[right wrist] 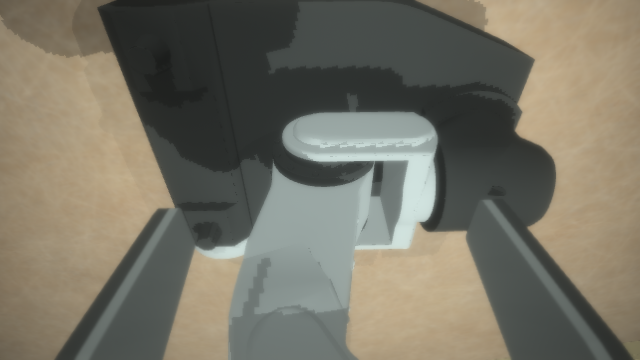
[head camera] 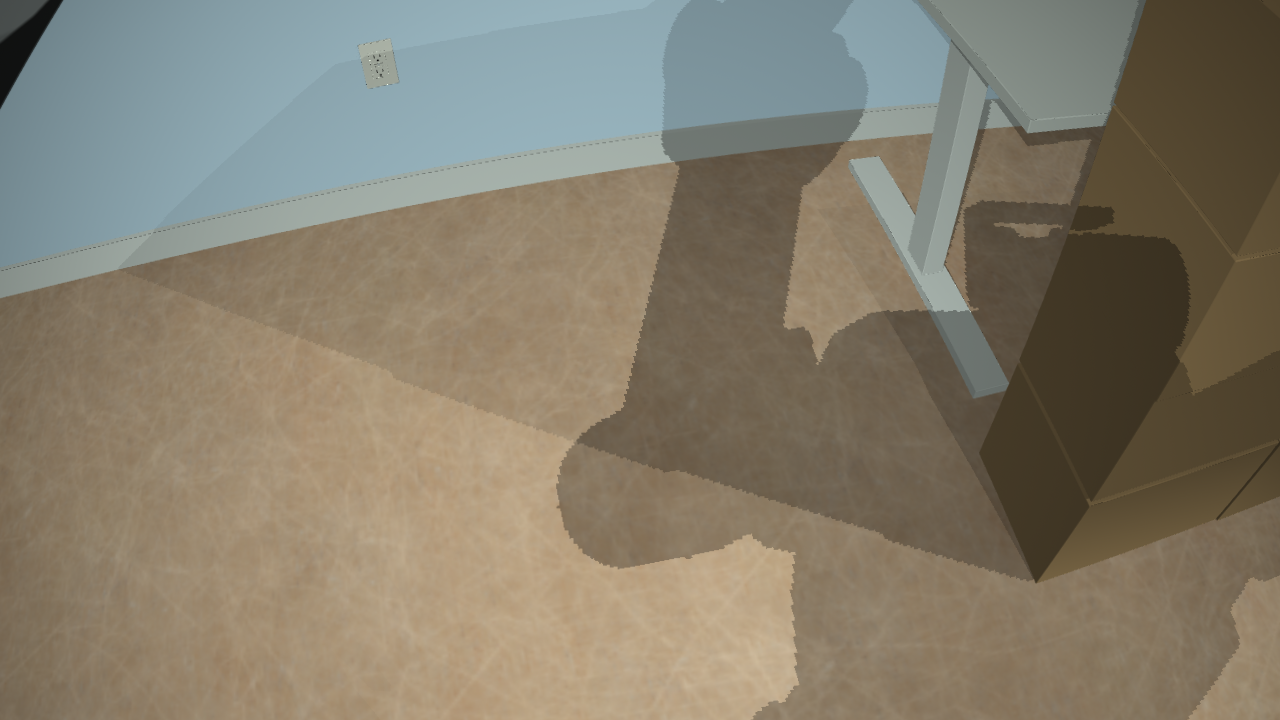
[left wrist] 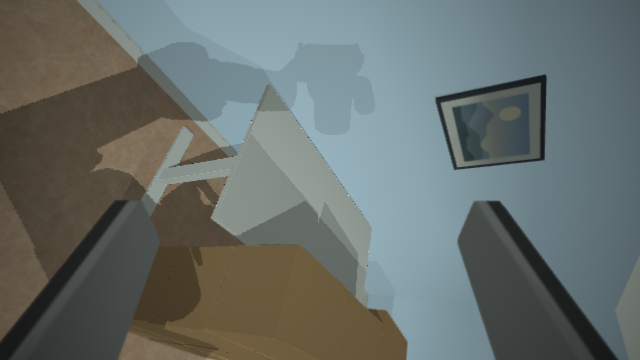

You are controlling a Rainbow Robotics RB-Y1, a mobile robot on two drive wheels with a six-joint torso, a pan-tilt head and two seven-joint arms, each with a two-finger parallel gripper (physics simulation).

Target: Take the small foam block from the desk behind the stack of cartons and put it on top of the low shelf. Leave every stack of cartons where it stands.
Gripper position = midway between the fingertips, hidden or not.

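Head camera: a grey desk (head camera: 1053, 72). The desk is visible as well in the left wrist view (left wrist: 279, 190), as is my left gripper (left wrist: 309, 220). Right wrist camera: my right gripper (right wrist: 329, 222).
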